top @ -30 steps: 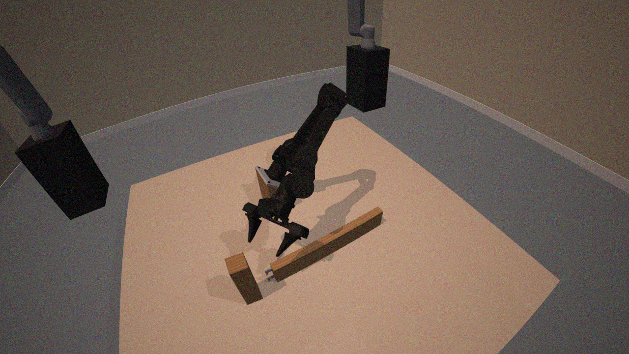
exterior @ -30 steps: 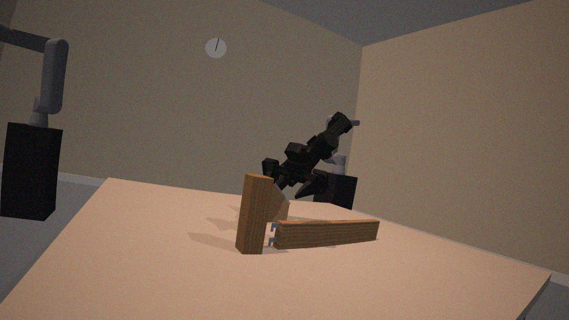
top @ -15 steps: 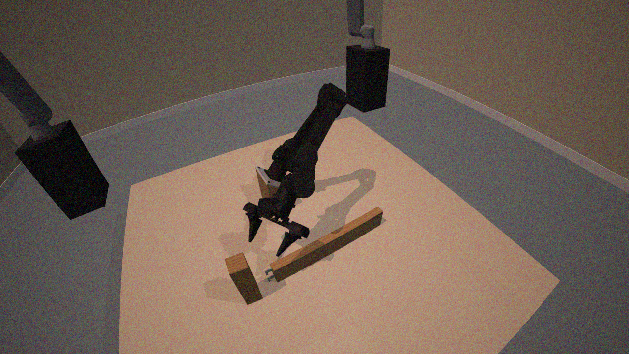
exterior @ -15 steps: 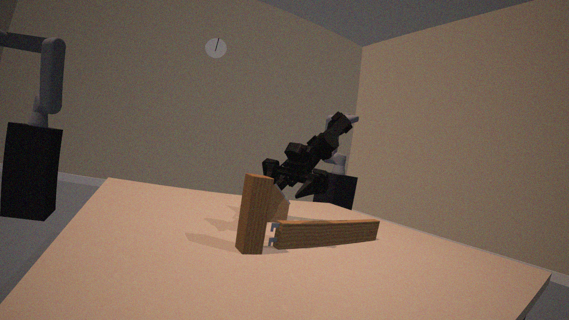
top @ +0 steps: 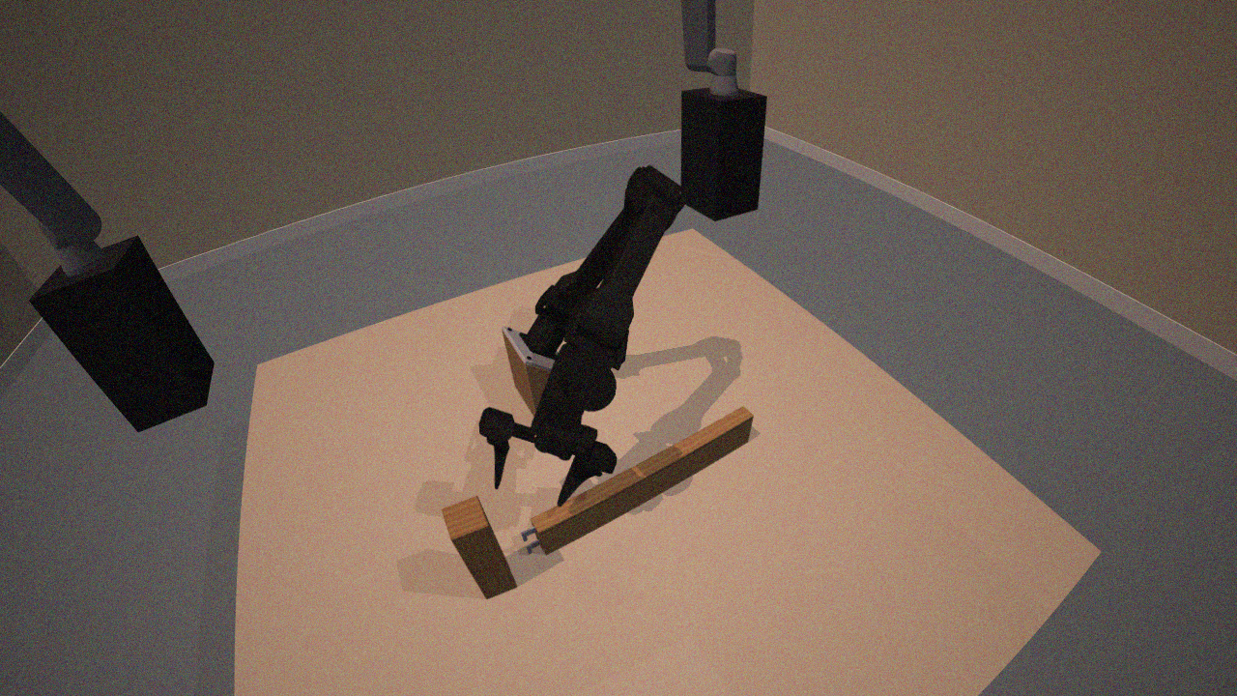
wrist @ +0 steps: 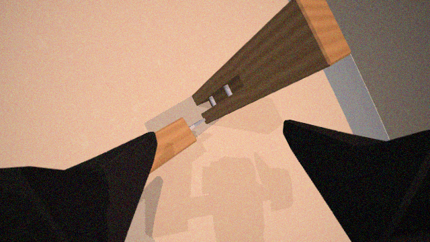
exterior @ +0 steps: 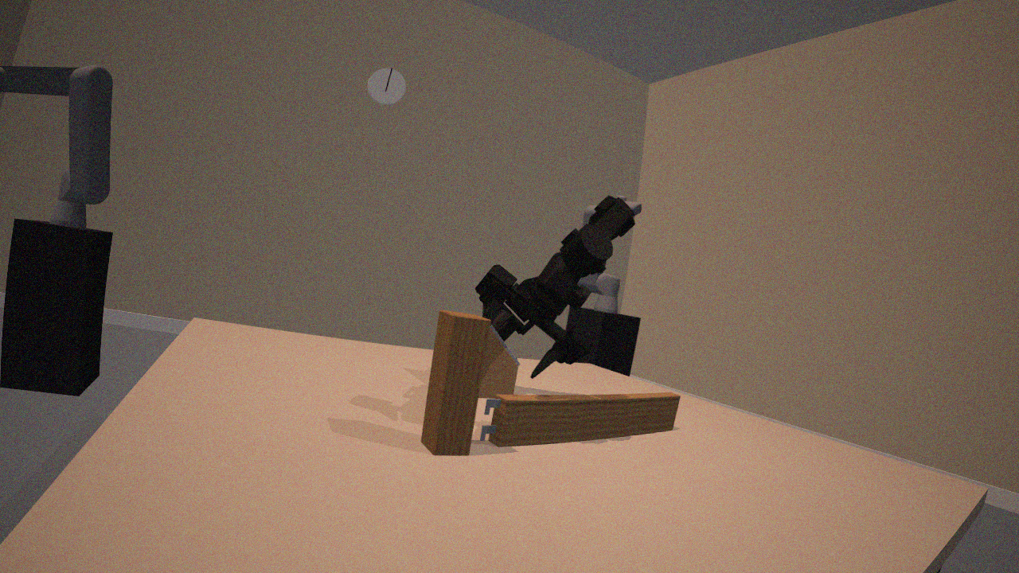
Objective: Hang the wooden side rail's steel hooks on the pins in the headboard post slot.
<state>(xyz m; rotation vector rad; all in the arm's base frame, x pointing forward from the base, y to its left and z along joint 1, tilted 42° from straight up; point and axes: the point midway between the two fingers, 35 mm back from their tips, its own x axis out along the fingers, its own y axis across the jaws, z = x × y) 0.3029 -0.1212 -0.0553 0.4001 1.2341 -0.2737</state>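
The headboard post is 9 cm to the right of my gripper tip, 4 cm below it and 3 cm ahead of it.
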